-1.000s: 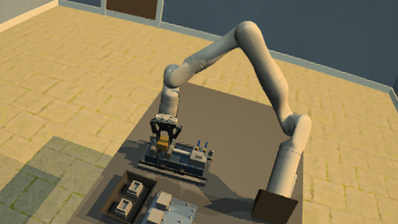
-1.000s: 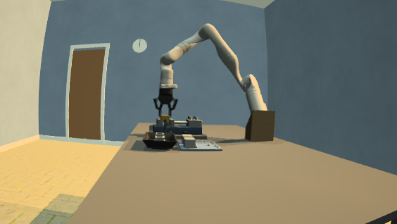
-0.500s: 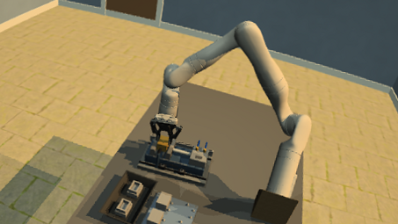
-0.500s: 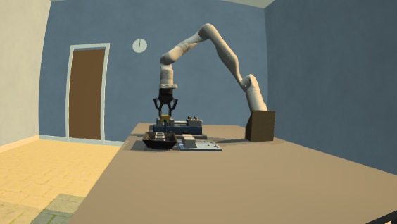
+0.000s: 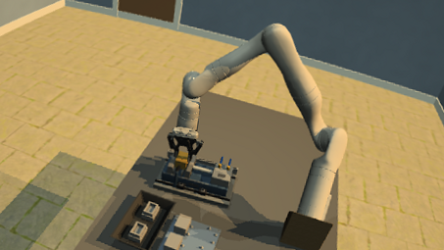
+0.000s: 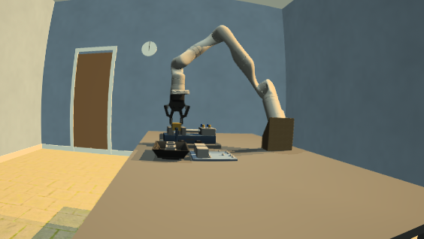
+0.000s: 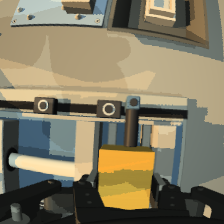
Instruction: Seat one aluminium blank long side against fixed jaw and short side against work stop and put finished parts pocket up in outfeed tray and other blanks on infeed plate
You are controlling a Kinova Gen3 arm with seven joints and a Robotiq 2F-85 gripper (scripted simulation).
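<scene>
Right now my hand is 70 mm past the vise, 10 mm to the right of it and 80 mm above it. The rest, counted from my hand: brass blank 20 mm below.
</scene>
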